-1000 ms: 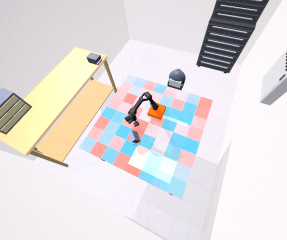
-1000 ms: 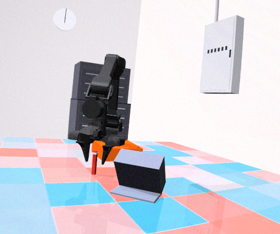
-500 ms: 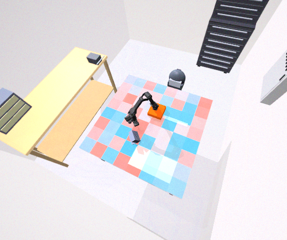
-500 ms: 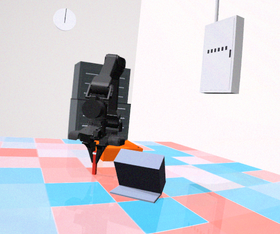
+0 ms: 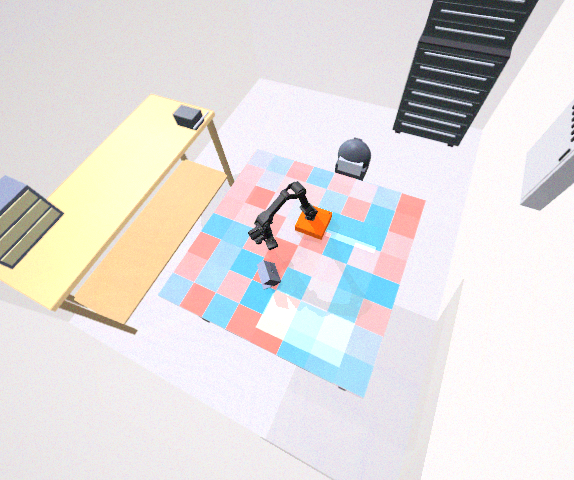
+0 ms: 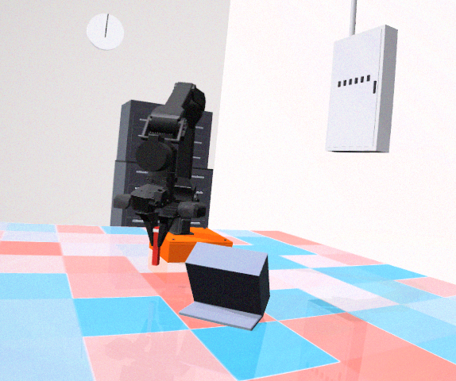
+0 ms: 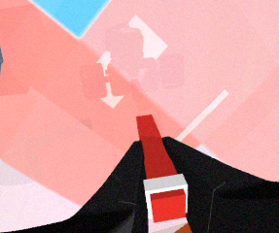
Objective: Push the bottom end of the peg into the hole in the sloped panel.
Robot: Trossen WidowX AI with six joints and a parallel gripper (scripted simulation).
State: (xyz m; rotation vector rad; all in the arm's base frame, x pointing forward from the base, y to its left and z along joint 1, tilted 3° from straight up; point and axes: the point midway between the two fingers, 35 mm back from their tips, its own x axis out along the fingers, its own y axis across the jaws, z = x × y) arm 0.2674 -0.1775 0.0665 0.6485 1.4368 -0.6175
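My gripper tip is 190 mm short of the grey sloped panel, 70 mm to the right of it and 20 mm above it. Round my gripper tip: thin red peg: 20 mm above.
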